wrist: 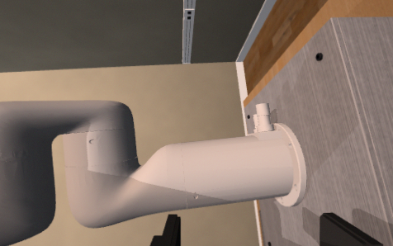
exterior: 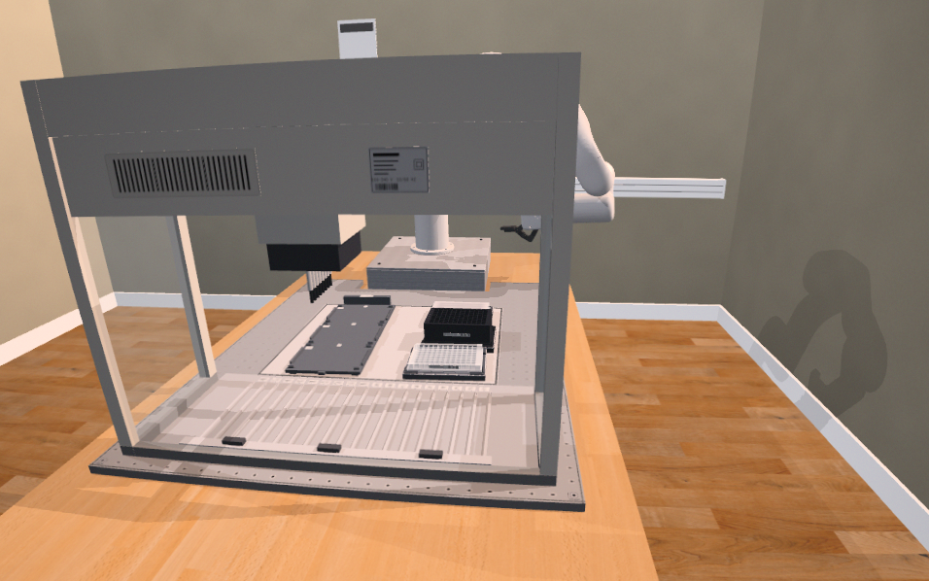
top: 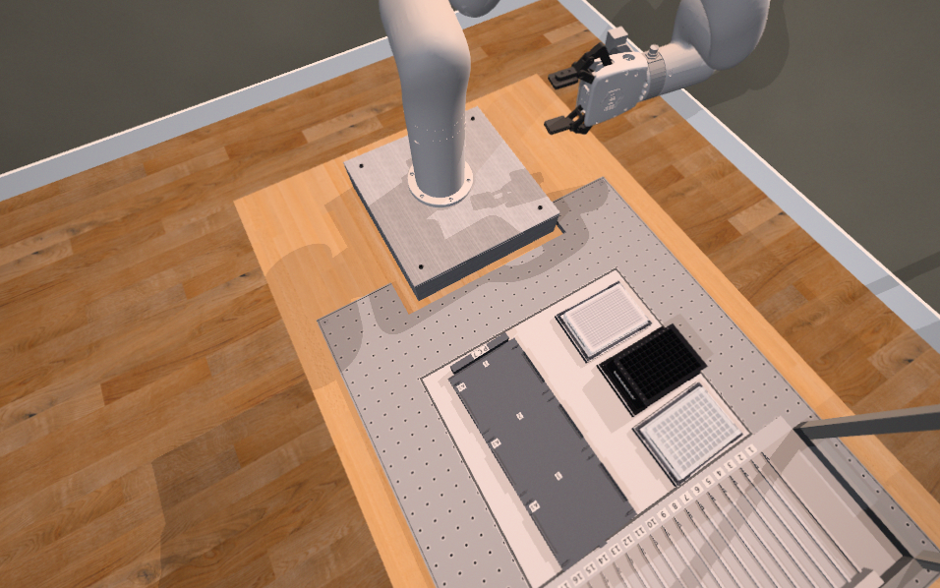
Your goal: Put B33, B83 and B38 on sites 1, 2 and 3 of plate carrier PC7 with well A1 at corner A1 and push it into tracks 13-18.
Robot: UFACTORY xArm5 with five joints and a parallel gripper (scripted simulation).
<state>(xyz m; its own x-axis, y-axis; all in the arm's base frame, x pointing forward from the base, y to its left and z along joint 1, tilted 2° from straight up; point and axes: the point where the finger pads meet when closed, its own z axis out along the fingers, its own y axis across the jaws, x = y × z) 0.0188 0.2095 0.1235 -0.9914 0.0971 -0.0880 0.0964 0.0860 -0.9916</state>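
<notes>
The plate nest S3 lies 56 cm ahead of my hand, 17 cm below it and 2 cm to the right of it. From my hand the other things lie so: plate carrier PC7 (48 cm ahead, 25 cm to the right, 16 cm below); black deep-well block B83 (45 cm ahead, 14 cm below, 2 cm to the right); plate nest S2 (45 cm ahead, 17 cm below, 2 cm to the right).
</notes>
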